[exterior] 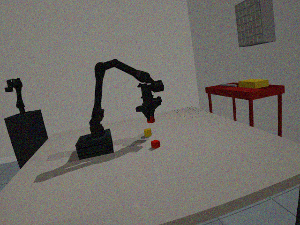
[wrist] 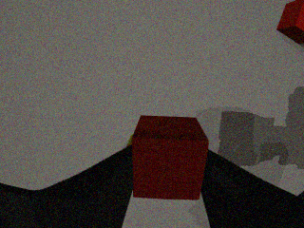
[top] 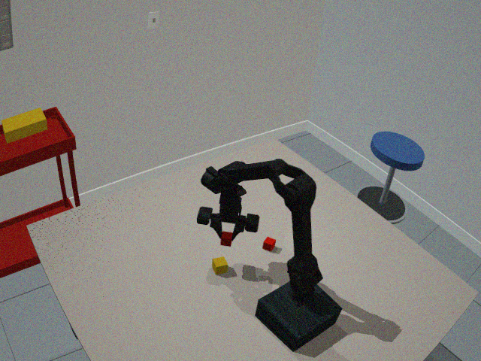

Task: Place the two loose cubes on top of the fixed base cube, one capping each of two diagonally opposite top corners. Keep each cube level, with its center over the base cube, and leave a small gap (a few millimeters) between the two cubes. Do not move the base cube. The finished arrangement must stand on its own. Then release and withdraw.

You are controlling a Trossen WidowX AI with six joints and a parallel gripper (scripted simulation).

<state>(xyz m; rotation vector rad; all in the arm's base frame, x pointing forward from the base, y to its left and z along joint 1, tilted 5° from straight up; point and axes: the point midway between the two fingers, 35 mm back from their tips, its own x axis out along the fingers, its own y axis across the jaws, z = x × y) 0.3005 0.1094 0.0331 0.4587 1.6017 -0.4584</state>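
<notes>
My gripper tip is 9 cm above the yellow cube, 3 cm to the right of it and 3 cm past it. Round my gripper tip: red cube (17 cm to the right, 9 cm below, 1 cm ahead).
</notes>
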